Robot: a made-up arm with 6 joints. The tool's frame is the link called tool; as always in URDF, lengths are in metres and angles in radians. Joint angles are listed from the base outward.
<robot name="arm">
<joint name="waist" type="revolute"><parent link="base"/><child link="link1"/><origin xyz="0 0 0.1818" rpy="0 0 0"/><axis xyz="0 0 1"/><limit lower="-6.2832" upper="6.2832"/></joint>
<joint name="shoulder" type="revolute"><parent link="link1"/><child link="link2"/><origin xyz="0 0 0" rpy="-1.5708 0 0"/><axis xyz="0 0 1"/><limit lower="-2.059" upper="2.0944"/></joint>
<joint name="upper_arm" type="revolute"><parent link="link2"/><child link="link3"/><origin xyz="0.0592 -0.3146 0" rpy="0 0 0"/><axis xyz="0 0 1"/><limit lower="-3.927" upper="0.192"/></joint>
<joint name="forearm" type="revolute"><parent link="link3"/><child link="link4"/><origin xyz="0.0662 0.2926 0" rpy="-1.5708 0 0"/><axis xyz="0 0 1"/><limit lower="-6.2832" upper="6.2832"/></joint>
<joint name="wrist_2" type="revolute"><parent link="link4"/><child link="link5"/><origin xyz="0 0 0" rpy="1.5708 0 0"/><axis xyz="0 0 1"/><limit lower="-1.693" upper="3.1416"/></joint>
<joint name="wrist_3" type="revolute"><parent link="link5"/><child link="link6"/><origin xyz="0.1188 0.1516 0" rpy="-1.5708 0 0"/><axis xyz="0 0 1"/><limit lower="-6.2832" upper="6.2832"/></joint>
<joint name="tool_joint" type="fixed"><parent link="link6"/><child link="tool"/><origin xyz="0 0 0" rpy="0 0 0"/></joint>
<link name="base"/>
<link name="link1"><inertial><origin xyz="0.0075 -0.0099 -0.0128"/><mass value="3.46"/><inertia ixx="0.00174" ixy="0" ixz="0" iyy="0.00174" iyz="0" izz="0.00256"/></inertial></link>
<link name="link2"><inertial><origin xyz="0.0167 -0.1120 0.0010"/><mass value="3.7"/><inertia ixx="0.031" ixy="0.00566" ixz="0" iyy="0.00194" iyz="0" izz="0.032"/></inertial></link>
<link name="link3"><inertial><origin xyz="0.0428 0.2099 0.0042"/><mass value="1.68"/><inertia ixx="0.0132" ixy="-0.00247" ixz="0" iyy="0.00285" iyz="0" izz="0.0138"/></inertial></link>
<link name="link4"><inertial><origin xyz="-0.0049 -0.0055 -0.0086"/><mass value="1.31"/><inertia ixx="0.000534" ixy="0" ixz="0" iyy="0.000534" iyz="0" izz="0.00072"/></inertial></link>
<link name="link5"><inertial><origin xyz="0.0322 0.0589 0.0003"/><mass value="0.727"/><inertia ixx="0.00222" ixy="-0.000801" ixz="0" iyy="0.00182" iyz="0" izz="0.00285"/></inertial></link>
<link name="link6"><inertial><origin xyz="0.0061 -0.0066 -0.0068"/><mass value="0.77"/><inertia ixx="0.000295" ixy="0" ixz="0" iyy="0.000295" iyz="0" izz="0.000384"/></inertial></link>
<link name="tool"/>
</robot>
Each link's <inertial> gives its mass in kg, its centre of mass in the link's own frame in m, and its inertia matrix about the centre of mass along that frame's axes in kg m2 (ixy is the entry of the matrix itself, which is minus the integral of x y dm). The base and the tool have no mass. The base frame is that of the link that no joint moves.
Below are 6 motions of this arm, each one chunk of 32 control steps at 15 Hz.
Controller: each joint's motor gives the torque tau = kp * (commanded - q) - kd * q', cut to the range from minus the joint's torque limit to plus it. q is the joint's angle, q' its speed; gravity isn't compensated. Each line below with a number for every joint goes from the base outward.
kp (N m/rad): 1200 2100 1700 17 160 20
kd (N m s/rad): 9.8 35 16 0.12 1 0.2
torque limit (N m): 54 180 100 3.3 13 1.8
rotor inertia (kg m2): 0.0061 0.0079 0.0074 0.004 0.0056 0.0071
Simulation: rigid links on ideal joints. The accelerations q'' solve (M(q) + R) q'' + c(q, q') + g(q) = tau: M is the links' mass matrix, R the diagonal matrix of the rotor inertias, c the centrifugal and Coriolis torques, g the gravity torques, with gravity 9.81 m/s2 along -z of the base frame. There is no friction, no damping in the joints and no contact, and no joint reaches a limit. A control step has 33 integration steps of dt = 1/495 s. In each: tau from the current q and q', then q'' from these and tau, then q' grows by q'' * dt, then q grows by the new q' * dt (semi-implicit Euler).
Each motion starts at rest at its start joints. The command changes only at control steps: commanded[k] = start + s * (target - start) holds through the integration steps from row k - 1 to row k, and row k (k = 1, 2, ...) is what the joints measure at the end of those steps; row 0 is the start. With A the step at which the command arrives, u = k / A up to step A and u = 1 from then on. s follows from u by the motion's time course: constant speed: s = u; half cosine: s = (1 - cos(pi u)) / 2; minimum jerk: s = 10 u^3 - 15 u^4 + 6 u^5; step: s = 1 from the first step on.
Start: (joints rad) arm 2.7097 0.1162 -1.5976 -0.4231 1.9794 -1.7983
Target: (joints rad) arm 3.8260 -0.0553 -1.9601 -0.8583 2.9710 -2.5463
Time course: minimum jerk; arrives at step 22
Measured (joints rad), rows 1 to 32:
1: 2.7096 0.1263 -1.5889 -0.3978 1.9819 -1.7974
2: 2.7212 0.1230 -1.5937 -0.3639 1.9864 -1.8025
3: 2.7386 0.1192 -1.5992 -0.3888 2.0009 -1.8160
4: 2.7687 0.1147 -1.6086 -0.4345 2.0254 -1.8377
5: 2.8137 0.1068 -1.6228 -0.4366 2.0618 -1.8675
6: 2.8724 0.0982 -1.6404 -0.4242 2.1102 -1.9051
7: 2.9421 0.0870 -1.6626 -0.4484 2.1703 -1.9517
8: 3.0214 0.0742 -1.6884 -0.5017 2.2401 -2.0057
9: 3.1090 0.0603 -1.7168 -0.5374 2.3179 -2.0644
10: 3.2023 0.0458 -1.7468 -0.5501 2.4010 -2.1258
11: 3.2973 0.0311 -1.7777 -0.5764 2.4868 -2.1890
12: 3.3906 0.0163 -1.8087 -0.6272 2.5722 -2.2522
13: 3.4798 0.0020 -1.8385 -0.6696 2.6546 -2.3126
14: 3.5623 -0.0108 -1.8658 -0.6880 2.7309 -2.3679
15: 3.6352 -0.0221 -1.8903 -0.7103 2.7988 -2.4171
16: 3.6966 -0.0318 -1.9113 -0.7469 2.8564 -2.4593
17: 3.7461 -0.0395 -1.9281 -0.7711 2.9021 -2.4928
18: 3.7834 -0.0448 -1.9405 -0.7805 2.9351 -2.5173
19: 3.8080 -0.0482 -1.9488 -0.7943 2.9560 -2.5334
20: 3.8214 -0.0500 -1.9534 -0.8077 2.9668 -2.5420
21: 3.8262 -0.0503 -1.9550 -0.8081 2.9698 -2.5447
22: 3.8263 -0.0501 -1.9550 -0.8058 2.9692 -2.5445
23: 3.8260 -0.0501 -1.9551 -0.8084 2.9692 -2.5446
24: 3.8260 -0.0502 -1.9551 -0.8088 2.9693 -2.5446
25: 3.8260 -0.0501 -1.9551 -0.8067 2.9693 -2.5445
26: 3.8260 -0.0501 -1.9551 -0.8072 2.9693 -2.5445
27: 3.8260 -0.0502 -1.9551 -0.8085 2.9693 -2.5446
28: 3.8260 -0.0502 -1.9551 -0.8076 2.9693 -2.5446
29: 3.8260 -0.0501 -1.9551 -0.8071 2.9693 -2.5445
30: 3.8260 -0.0501 -1.9551 -0.8079 2.9693 -2.5446
31: 3.8260 -0.0502 -1.9551 -0.8080 2.9693 -2.5446
32: 3.8260 -0.0501 -1.9551 -0.8074 2.9693 -2.5445

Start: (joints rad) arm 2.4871 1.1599 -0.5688 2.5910 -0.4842 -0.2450
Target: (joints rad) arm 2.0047 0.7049 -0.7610 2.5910 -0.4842 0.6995
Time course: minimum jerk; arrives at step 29
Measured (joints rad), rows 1 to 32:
1: 2.4868 1.1658 -0.5729 2.5633 -0.4674 -0.2490
2: 2.4856 1.1640 -0.5729 2.5305 -0.4733 -0.2432
3: 2.4822 1.1610 -0.5744 2.5482 -0.4733 -0.2380
4: 2.4761 1.1556 -0.5765 2.5769 -0.4721 -0.2231
5: 2.4670 1.1473 -0.5801 2.5696 -0.4725 -0.2051
6: 2.4547 1.1359 -0.5853 2.5460 -0.4723 -0.1806
7: 2.4389 1.1215 -0.5914 2.5475 -0.4723 -0.1491
8: 2.4198 1.1040 -0.5987 2.5677 -0.4723 -0.1106
9: 2.3975 1.0836 -0.6073 2.5723 -0.4723 -0.0666
10: 2.3724 1.0606 -0.6172 2.5592 -0.4725 -0.0180
11: 2.3450 1.0353 -0.6279 2.5551 -0.4728 0.0353
12: 2.3156 1.0082 -0.6392 2.5672 -0.4730 0.0928
13: 2.2850 0.9799 -0.6510 2.5761 -0.4732 0.1527
14: 2.2536 0.9507 -0.6633 2.5716 -0.4735 0.2135
15: 2.2221 0.9212 -0.6756 2.5671 -0.4739 0.2745
16: 2.1911 0.8922 -0.6876 2.5733 -0.4741 0.3350
17: 2.1612 0.8641 -0.6992 2.5817 -0.4742 0.3936
18: 2.1329 0.8373 -0.7102 2.5822 -0.4744 0.4487
19: 2.1067 0.8124 -0.7204 2.5790 -0.4745 0.4995
20: 2.0832 0.7899 -0.7296 2.5813 -0.4746 0.5455
21: 2.0625 0.7701 -0.7376 2.5873 -0.4745 0.5860
22: 2.0451 0.7532 -0.7444 2.5895 -0.4745 0.6202
23: 2.0310 0.7394 -0.7499 2.5877 -0.4744 0.6477
24: 2.0201 0.7287 -0.7541 2.5879 -0.4742 0.6688
25: 2.0125 0.7210 -0.7570 2.5913 -0.4740 0.6839
26: 2.0078 0.7161 -0.7589 2.5936 -0.4738 0.6934
27: 2.0054 0.7134 -0.7598 2.5927 -0.4737 0.6980
28: 2.0046 0.7125 -0.7601 2.5919 -0.4735 0.6994
29: 2.0047 0.7124 -0.7600 2.5934 -0.4735 0.6994
30: 2.0047 0.7125 -0.7600 2.5950 -0.4735 0.6995
31: 2.0047 0.7124 -0.7600 2.5941 -0.4735 0.6994
32: 2.0047 0.7124 -0.7600 2.5927 -0.4735 0.6994

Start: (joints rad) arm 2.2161 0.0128 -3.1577 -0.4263 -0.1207 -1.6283
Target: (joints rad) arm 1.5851 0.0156 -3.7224 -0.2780 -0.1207 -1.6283
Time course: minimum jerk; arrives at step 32
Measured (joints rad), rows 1 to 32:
1: 2.2159 0.0125 -3.1604 -0.4288 -0.1297 -1.6275
2: 2.2147 0.0123 -3.1614 -0.4230 -0.1296 -1.6282
3: 2.2116 0.0127 -3.1640 -0.4248 -0.1292 -1.6281
4: 2.2059 0.0122 -3.1694 -0.4288 -0.1302 -1.6279
5: 2.1973 0.0118 -3.1775 -0.4216 -0.1311 -1.6280
6: 2.1853 0.0115 -3.1886 -0.4181 -0.1320 -1.6279
7: 2.1698 0.0112 -3.2029 -0.4187 -0.1331 -1.6278
8: 2.1507 0.0109 -3.2203 -0.4130 -0.1341 -1.6278
9: 2.1282 0.0104 -3.2410 -0.4059 -0.1354 -1.6277
10: 2.1024 0.0100 -3.2645 -0.4015 -0.1365 -1.6275
11: 2.0736 0.0098 -3.2907 -0.3955 -0.1376 -1.6274
12: 2.0422 0.0095 -3.3192 -0.3873 -0.1388 -1.6273
13: 2.0086 0.0092 -3.3497 -0.3796 -0.1399 -1.6271
14: 1.9734 0.0090 -3.3816 -0.3723 -0.1408 -1.6269
15: 1.9370 0.0089 -3.4144 -0.3638 -0.1416 -1.6267
16: 1.9000 0.0088 -3.4478 -0.3549 -0.1423 -1.6266
17: 1.8631 0.0088 -3.4811 -0.3465 -0.1428 -1.6264
18: 1.8267 0.0089 -3.5137 -0.3380 -0.1431 -1.6263
19: 1.7915 0.0090 -3.5454 -0.3293 -0.1431 -1.6262
20: 1.7580 0.0092 -3.5754 -0.3209 -0.1429 -1.6262
21: 1.7267 0.0095 -3.6034 -0.3130 -0.1425 -1.6262
22: 1.6980 0.0097 -3.6290 -0.3053 -0.1418 -1.6262
23: 1.6723 0.0101 -3.6519 -0.2979 -0.1410 -1.6262
24: 1.6499 0.0104 -3.6719 -0.2913 -0.1400 -1.6263
25: 1.6310 0.0107 -3.6886 -0.2852 -0.1388 -1.6265
26: 1.6156 0.0111 -3.7022 -0.2798 -0.1375 -1.6266
27: 1.6037 0.0114 -3.7126 -0.2751 -0.1362 -1.6268
28: 1.5951 0.0117 -3.7200 -0.2713 -0.1350 -1.6269
29: 1.5895 0.0120 -3.7248 -0.2683 -0.1338 -1.6271
30: 1.5865 0.0122 -3.7273 -0.2661 -0.1329 -1.6272
31: 1.5853 0.0124 -3.7282 -0.2648 -0.1322 -1.6273
32: 1.5851 0.0125 -3.7283 -0.2643 -0.1318 -1.6273

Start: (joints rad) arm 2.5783 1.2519 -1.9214 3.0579 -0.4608 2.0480
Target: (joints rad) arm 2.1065 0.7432 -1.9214 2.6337 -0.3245 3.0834
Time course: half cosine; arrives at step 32
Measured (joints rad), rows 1 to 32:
1: 2.5767 1.2653 -1.9147 3.0616 -0.4548 2.0516
2: 2.5724 1.2607 -1.9165 3.0693 -0.4535 2.0584
3: 2.5664 1.2504 -1.9186 3.0559 -0.4529 2.0754
4: 2.5569 1.2443 -1.9171 3.0408 -0.4510 2.0914
5: 2.5462 1.2325 -1.9181 3.0356 -0.4479 2.1154
6: 2.5344 1.2190 -1.9184 3.0304 -0.4447 2.1428
7: 2.5195 1.2043 -1.9183 3.0181 -0.4411 2.1741
8: 2.5031 1.1870 -1.9187 2.9981 -0.4367 2.2093
9: 2.4854 1.1682 -1.9188 2.9824 -0.4321 2.2478
10: 2.4664 1.1480 -1.9188 2.9714 -0.4270 2.2895
11: 2.4463 1.1264 -1.9190 2.9547 -0.4216 2.3338
12: 2.4247 1.1036 -1.9190 2.9333 -0.4159 2.3803
13: 2.4024 1.0800 -1.9190 2.9133 -0.4100 2.4285
14: 2.3799 1.0557 -1.9190 2.8964 -0.4038 2.4781
15: 2.3569 1.0309 -1.9189 2.8786 -0.3976 2.5285
16: 2.3336 1.0060 -1.9188 2.8573 -0.3913 2.5793
17: 2.3104 0.9810 -1.9187 2.8363 -0.3850 2.6299
18: 2.2876 0.9564 -1.9186 2.8182 -0.3788 2.6799
19: 2.2655 0.9322 -1.9184 2.8008 -0.3727 2.7287
20: 2.2439 0.9089 -1.9182 2.7820 -0.3667 2.7760
21: 2.2232 0.8864 -1.9180 2.7635 -0.3610 2.8212
22: 2.2038 0.8652 -1.9177 2.7476 -0.3556 2.8640
23: 2.1857 0.8454 -1.9175 2.7334 -0.3505 2.9039
24: 2.1691 0.8271 -1.9172 2.7193 -0.3458 2.9405
25: 2.1541 0.8106 -1.9169 2.7060 -0.3415 2.9735
26: 2.1410 0.7961 -1.9166 2.6952 -0.3377 3.0025
27: 2.1299 0.7836 -1.9162 2.6865 -0.3344 3.0273
28: 2.1208 0.7733 -1.9159 2.6789 -0.3316 3.0477
29: 2.1137 0.7653 -1.9156 2.6726 -0.3294 3.0634
30: 2.1089 0.7596 -1.9152 2.6687 -0.3278 3.0742
31: 2.1064 0.7564 -1.9149 2.6671 -0.3267 3.0802
32: 2.1061 0.7556 -1.9145 2.6670 -0.3263 3.0812

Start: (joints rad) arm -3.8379 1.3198 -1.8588 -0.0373 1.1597 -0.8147
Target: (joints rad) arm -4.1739 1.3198 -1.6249 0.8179 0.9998 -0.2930
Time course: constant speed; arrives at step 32
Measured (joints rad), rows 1 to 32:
1: -3.8521 1.3343 -1.8445 0.0158 1.1595 -0.7868
2: -3.8642 1.3358 -1.8376 -0.0060 1.1519 -0.7778
3: -3.8738 1.3306 -1.8334 0.0580 1.1437 -0.7575
4: -3.8818 1.3331 -1.8240 0.0774 1.1421 -0.7428
5: -3.8955 1.3333 -1.8170 0.0925 1.1361 -0.7262
6: -3.9053 1.3322 -1.8103 0.1235 1.1303 -0.7097
7: -3.9143 1.3328 -1.8026 0.1559 1.1261 -0.6936
8: -3.9262 1.3327 -1.7954 0.1752 1.1206 -0.6771
9: -3.9368 1.3326 -1.7882 0.2009 1.1155 -0.6609
10: -3.9463 1.3326 -1.7809 0.2320 1.1106 -0.6446
11: -3.9573 1.3326 -1.7736 0.2555 1.1053 -0.6282
12: -3.9681 1.3326 -1.7663 0.2805 1.1002 -0.6119
13: -3.9781 1.3325 -1.7591 0.3092 1.0952 -0.5956
14: -3.9888 1.3325 -1.7518 0.3349 1.0901 -0.5793
15: -3.9995 1.3325 -1.7445 0.3602 1.0849 -0.5629
16: -4.0098 1.3325 -1.7373 0.3878 1.0799 -0.5466
17: -4.0203 1.3324 -1.7300 0.4141 1.0747 -0.5303
18: -4.0309 1.3324 -1.7227 0.4400 1.0696 -0.5140
19: -4.0413 1.3324 -1.7154 0.4669 1.0645 -0.4977
20: -4.0518 1.3323 -1.7082 0.4935 1.0593 -0.4813
21: -4.0624 1.3323 -1.7009 0.5198 1.0542 -0.4650
22: -4.0728 1.3323 -1.6936 0.5466 1.0491 -0.4487
23: -4.0833 1.3323 -1.6864 0.5732 1.0439 -0.4324
24: -4.0939 1.3322 -1.6791 0.5998 1.0388 -0.4160
25: -4.1044 1.3322 -1.6718 0.6265 1.0336 -0.3997
26: -4.1149 1.3322 -1.6645 0.6532 1.0285 -0.3834
27: -4.1254 1.3321 -1.6573 0.6799 1.0233 -0.3671
28: -4.1359 1.3321 -1.6500 0.7067 1.0182 -0.3507
29: -4.1464 1.3321 -1.6427 0.7335 1.0130 -0.3344
30: -4.1569 1.3321 -1.6354 0.7603 1.0079 -0.3181
31: -4.1674 1.3320 -1.6282 0.7871 1.0027 -0.3018
32: -4.1779 1.3320 -1.6209 0.8140 0.9976 -0.2855

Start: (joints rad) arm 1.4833 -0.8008 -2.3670 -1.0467 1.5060 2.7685
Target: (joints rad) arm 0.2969 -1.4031 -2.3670 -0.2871 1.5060 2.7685
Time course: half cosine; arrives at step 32
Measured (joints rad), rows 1 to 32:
1: 1.4804 -0.8092 -2.3690 -1.0277 1.5155 2.7744
2: 1.4698 -0.8144 -2.3696 -1.0555 1.5113 2.7706
3: 1.4546 -0.8217 -2.3699 -1.0336 1.5094 2.7729
4: 1.4337 -0.8318 -2.3699 -0.9975 1.5085 2.7728
5: 1.4073 -0.8449 -2.3705 -0.9941 1.5070 2.7730
6: 1.3756 -0.8618 -2.3716 -0.9866 1.5058 2.7730
7: 1.3391 -0.8799 -2.3719 -0.9585 1.5051 2.7733
8: 1.2983 -0.8999 -2.3720 -0.9247 1.5048 2.7735
9: 1.2535 -0.9226 -2.3726 -0.9025 1.5044 2.7735
10: 1.2051 -0.9473 -2.3732 -0.8805 1.5043 2.7734
11: 1.1537 -0.9732 -2.3736 -0.8463 1.5043 2.7734
12: 1.0998 -1.0002 -2.3737 -0.8092 1.5045 2.7735
13: 1.0440 -1.0286 -2.3741 -0.7778 1.5046 2.7733
14: 0.9867 -1.0580 -2.3745 -0.7461 1.5047 2.7732
15: 0.9285 -1.0876 -2.3747 -0.7085 1.5049 2.7731
16: 0.8699 -1.1173 -2.3748 -0.6697 1.5051 2.7730
17: 0.8116 -1.1472 -2.3750 -0.6345 1.5053 2.7729
18: 0.7541 -1.1767 -2.3752 -0.5996 1.5055 2.7727
19: 0.6979 -1.2055 -2.3752 -0.5626 1.5057 2.7726
20: 0.6436 -1.2333 -2.3752 -0.5263 1.5059 2.7724
21: 0.5916 -1.2601 -2.3751 -0.4933 1.5061 2.7723
22: 0.5426 -1.2854 -2.3751 -0.4619 1.5063 2.7721
23: 0.4969 -1.3090 -2.3749 -0.4311 1.5065 2.7720
24: 0.4550 -1.3307 -2.3747 -0.4027 1.5068 2.7718
25: 0.4174 -1.3503 -2.3745 -0.3780 1.5070 2.7717
26: 0.3843 -1.3676 -2.3743 -0.3562 1.5072 2.7715
27: 0.3561 -1.3824 -2.3740 -0.3371 1.5075 2.7714
28: 0.3330 -1.3947 -2.3737 -0.3214 1.5078 2.7712
29: 0.3154 -1.4042 -2.3733 -0.3099 1.5081 2.7711
30: 0.3033 -1.4109 -2.3729 -0.3022 1.5084 2.7710
31: 0.2968 -1.4147 -2.3726 -0.2980 1.5087 2.7708
32: 0.2961 -1.4157 -2.3722 -0.2978 1.5090 2.7707

